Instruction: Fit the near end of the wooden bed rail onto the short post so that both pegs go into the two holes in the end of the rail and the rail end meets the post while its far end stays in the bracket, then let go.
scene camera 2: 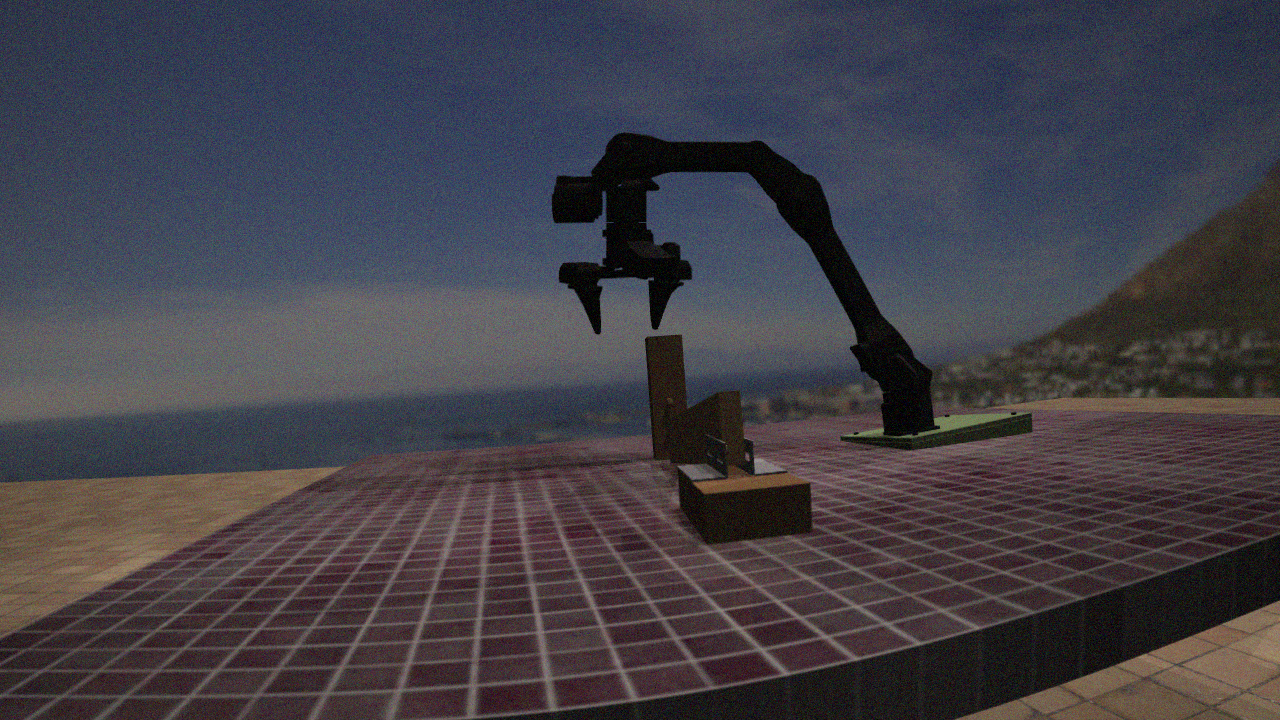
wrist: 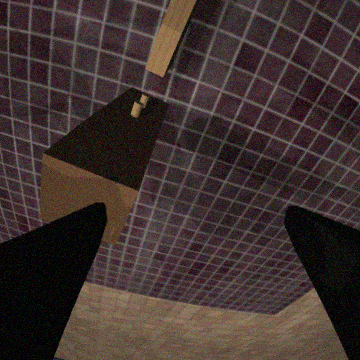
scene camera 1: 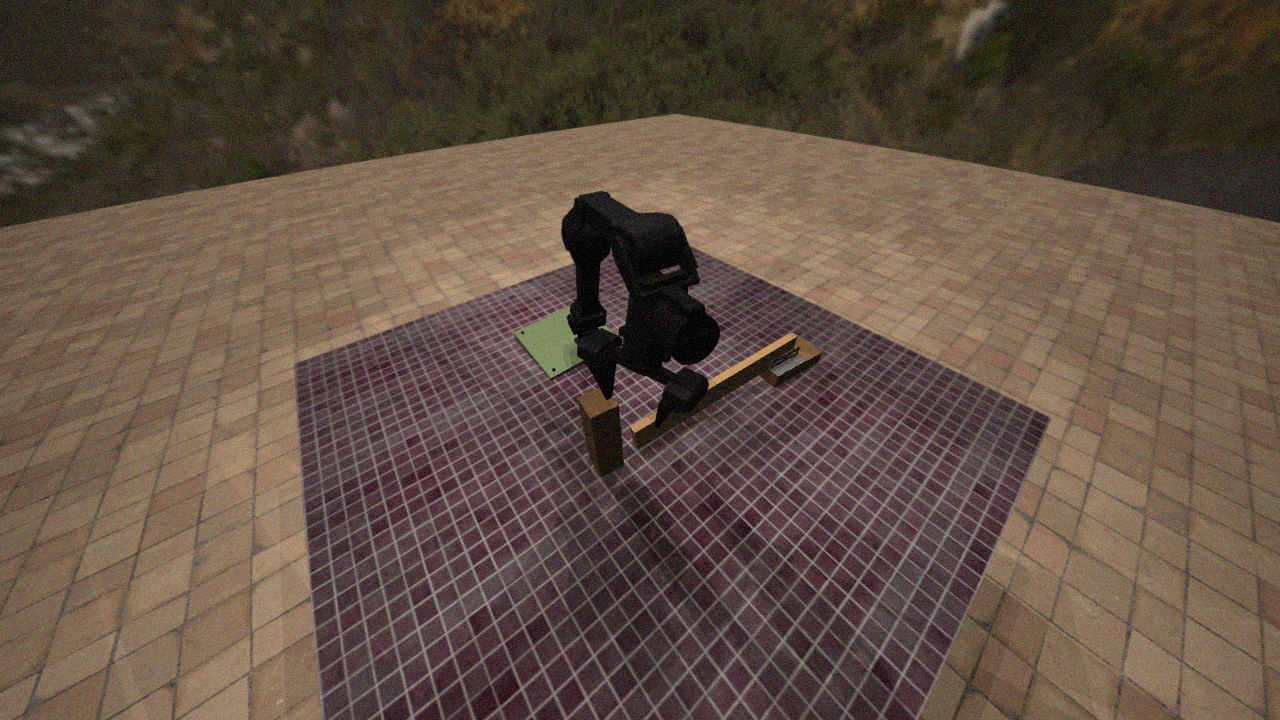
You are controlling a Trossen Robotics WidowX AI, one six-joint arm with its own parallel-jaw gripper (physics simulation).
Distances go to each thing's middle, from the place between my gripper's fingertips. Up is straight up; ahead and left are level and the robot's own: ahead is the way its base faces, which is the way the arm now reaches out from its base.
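Scene:
Metal bracket (scene camera 2: 714,469): 440 mm to the left of my hand, 60 mm behind it, 140 mm below it. Wooden bed rail (scene camera 2: 720,416): 250 mm to the left of my hand, 60 mm behind it, 140 mm below it.

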